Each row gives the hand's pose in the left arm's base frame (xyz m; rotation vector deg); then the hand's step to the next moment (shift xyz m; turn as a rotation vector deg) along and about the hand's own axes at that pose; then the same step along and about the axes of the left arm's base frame.
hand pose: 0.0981 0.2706 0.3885 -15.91 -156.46 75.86
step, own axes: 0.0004 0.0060 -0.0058 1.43 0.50 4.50
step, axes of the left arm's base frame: 0.0013 0.0082 -0.0011 -2.07 -2.86 -3.17
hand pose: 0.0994 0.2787 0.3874 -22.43 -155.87 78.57
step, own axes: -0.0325 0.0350 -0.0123 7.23 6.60 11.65
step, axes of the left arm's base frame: 0.0403 0.0212 -0.0189 -7.74 -3.48 -12.63
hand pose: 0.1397 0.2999 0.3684 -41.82 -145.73 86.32
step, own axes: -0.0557 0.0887 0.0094 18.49 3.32 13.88
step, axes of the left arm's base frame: 0.0773 0.0028 -0.0713 -19.52 -1.54 -12.74
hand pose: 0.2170 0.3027 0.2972 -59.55 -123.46 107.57
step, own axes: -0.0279 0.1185 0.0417 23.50 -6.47 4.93
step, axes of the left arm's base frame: 0.0506 -0.0494 -0.1075 -23.06 8.63 -3.51
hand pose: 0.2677 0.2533 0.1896 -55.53 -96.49 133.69
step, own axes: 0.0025 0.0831 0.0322 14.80 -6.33 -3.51
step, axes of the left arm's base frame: 0.0030 -0.0569 -0.0686 -11.51 11.70 -1.43
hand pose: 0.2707 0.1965 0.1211 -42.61 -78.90 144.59
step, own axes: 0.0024 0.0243 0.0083 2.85 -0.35 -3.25
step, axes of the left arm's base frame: -0.0042 -0.0188 -0.0172 -0.85 3.67 -2.15
